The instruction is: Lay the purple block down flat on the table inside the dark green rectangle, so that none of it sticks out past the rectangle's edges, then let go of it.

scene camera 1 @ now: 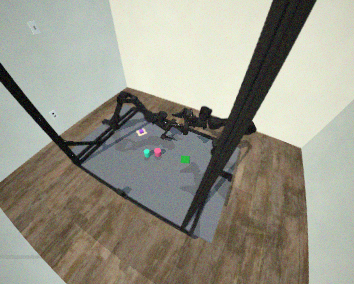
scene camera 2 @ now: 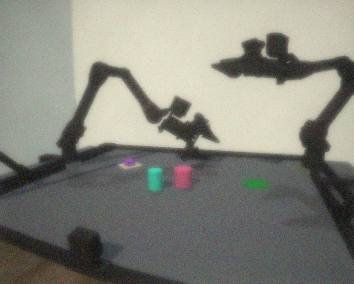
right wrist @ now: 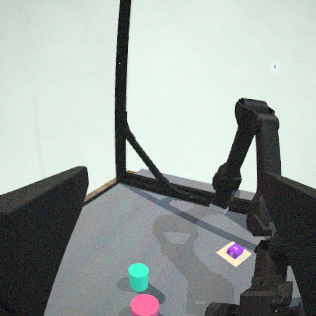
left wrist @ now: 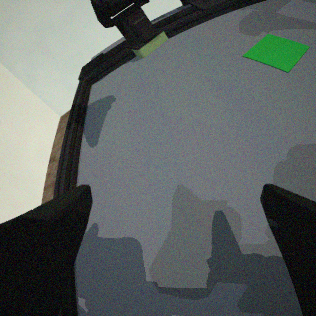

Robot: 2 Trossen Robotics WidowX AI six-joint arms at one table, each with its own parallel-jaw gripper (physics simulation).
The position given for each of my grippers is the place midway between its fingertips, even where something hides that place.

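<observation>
Dark green rectangle (left wrist: 279,52) in sight. My left gripper (scene camera 2: 215,150) open, holding nothing. Same left gripper (left wrist: 180,194) visible here. My right gripper (scene camera 2: 215,63) open, empty. Same right gripper (right wrist: 179,178) visible here.
</observation>
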